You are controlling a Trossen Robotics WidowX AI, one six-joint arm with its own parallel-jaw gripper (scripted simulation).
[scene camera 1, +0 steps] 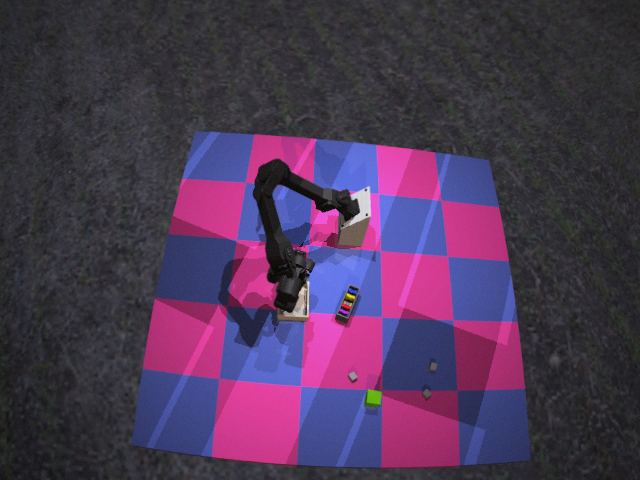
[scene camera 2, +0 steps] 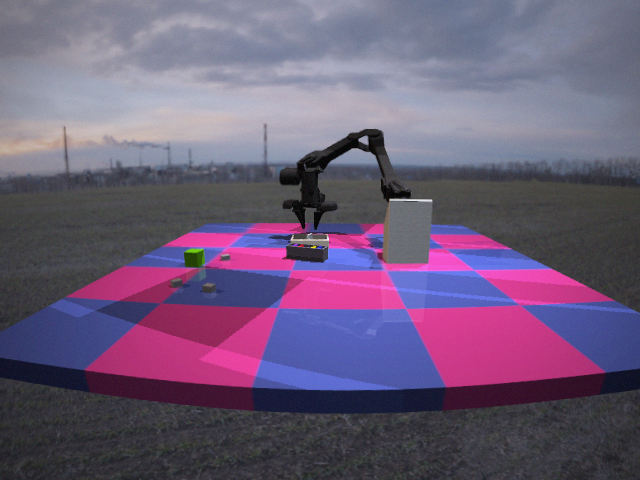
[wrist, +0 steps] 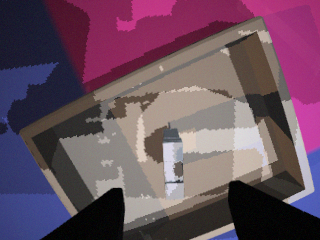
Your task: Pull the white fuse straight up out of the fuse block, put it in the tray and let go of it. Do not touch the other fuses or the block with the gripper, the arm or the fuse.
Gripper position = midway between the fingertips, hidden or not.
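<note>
My gripper (scene camera 2: 309,229), (wrist: 176,195), visible. White fuse (wrist: 173,147), visible. Tray (wrist: 227,94), visible.
</note>
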